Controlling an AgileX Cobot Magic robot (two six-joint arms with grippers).
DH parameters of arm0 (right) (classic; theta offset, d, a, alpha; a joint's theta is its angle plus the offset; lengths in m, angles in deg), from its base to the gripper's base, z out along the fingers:
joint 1: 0 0.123 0 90
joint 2: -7.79 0 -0.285 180
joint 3: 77.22 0 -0.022 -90
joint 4: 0 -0.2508 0 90
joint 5: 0 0 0.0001 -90
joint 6: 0 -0.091 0 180
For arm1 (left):
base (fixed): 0 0 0 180
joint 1: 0 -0.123 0 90
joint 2: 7.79 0 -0.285 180
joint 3: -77.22 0 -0.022 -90
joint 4: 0 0.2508 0 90
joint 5: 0 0 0.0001 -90
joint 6: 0 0.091 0 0
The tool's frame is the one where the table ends.
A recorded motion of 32 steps. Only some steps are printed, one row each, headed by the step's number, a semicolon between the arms.
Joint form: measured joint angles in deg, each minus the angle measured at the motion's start. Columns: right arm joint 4, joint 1, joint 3, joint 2, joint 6, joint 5; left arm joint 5, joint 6, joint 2, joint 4, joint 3, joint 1.
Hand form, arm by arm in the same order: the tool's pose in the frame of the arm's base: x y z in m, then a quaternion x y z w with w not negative. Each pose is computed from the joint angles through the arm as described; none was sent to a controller.
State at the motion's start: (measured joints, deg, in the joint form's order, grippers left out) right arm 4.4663 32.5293 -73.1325 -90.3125 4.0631 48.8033; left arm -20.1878 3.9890 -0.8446 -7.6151 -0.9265 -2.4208
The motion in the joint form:
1: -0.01 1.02 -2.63 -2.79 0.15 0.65; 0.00 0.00 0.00 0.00 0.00 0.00
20: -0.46 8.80 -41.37 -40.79 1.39 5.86; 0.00 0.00 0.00 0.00 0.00 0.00
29: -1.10 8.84 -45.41 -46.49 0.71 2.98; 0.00 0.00 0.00 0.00 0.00 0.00
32: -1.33 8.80 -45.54 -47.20 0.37 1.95; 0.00 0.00 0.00 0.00 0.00 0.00
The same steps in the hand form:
1: 0.2918 0.1870 0.2907 -0.33001 0.91139 0.02796 0.24428; 0.0530 -0.0019 0.1770 -0.02478 0.79350 -0.02210 0.60767
20: 0.3799 0.3272 0.1983 -0.40107 0.89214 0.03277 0.20534; 0.0530 -0.0019 0.1770 -0.02478 0.79350 -0.02210 0.60767
29: 0.3928 0.3404 0.1695 -0.39420 0.89292 0.04266 0.21328; 0.0530 -0.0019 0.1770 -0.02478 0.79350 -0.02210 0.60767
32: 0.3946 0.3419 0.1644 -0.39044 0.89369 0.04631 0.21619; 0.0530 -0.0019 0.1770 -0.02478 0.79350 -0.02210 0.60767

